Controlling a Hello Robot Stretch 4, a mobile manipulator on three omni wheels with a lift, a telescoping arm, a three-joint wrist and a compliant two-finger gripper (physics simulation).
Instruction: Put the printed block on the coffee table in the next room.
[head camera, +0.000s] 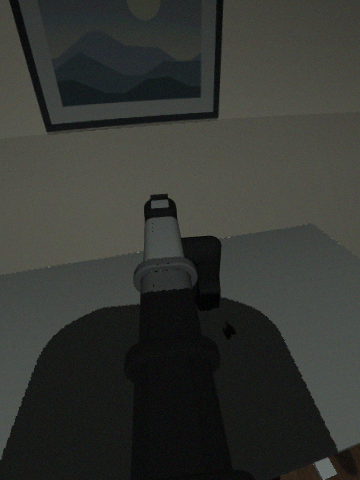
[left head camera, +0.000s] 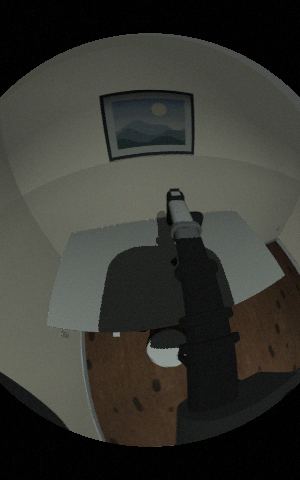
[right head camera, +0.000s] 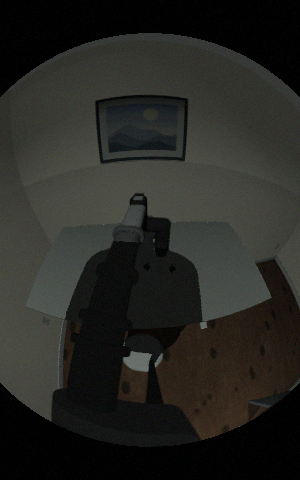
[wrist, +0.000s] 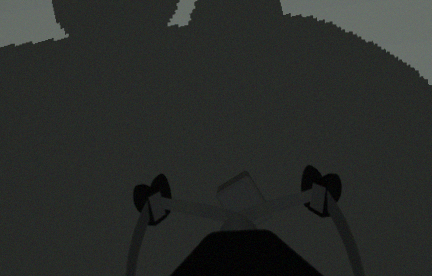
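Where they show: gripper, fingertip midpoint: (right head camera: 158, 269) (wrist: 235, 186); robot's base, origin of the base link: (left head camera: 167, 347) (right head camera: 142, 351).
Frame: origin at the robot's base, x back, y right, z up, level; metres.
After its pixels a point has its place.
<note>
A small grey block (wrist: 242, 191) {y 0.093, x -0.488, z 0.951 m}, very faint in the dim light, shows in the wrist view at the lower middle, turned at an angle on the shadowed grey table top (head camera: 305, 285) {y 0.468, x -0.641, z 0.923 m} (left head camera: 80, 280) {y -0.516, x -0.386, z 0.922 m} (right head camera: 232, 270) {y 0.549, x -0.491, z 0.923 m} (wrist: 400, 25) {y 0.243, x -0.619, z 0.922 m}. Any print on it cannot be made out. My gripper (right head camera: 159, 268) {y 0.087, x -0.486, z 0.922 m} (wrist: 235, 186) {y 0.087, x -0.486, z 0.922 m} is open, with its fingertips wide apart on either side of the block and not touching it. The gripper's finger strips cover the block's lower part. The block cannot be made out in the head views. A coffee table in another room does not show.
A wall with a framed mountain picture (head camera: 135, 65) {y -0.039, x -0.945, z 1.561 m} (left head camera: 147, 125) {y -0.072, x -0.939, z 1.598 m} (right head camera: 142, 129) {y -0.046, x -0.943, z 1.602 m} stands behind the table. A round, white-topped object (left head camera: 165, 354) {y -0.027, x 0.063, z 0.187 m} (right head camera: 142, 361) {y 0.023, x 0.091, z 0.187 m} is on the wooden floor (left head camera: 135, 400) {y -0.341, x 0.705, z -0.027 m} (right head camera: 235, 360) {y 1.097, x 0.219, z -0.028 m} at the table's near side. A furniture corner (right head camera: 272, 401) shows at lower right.
</note>
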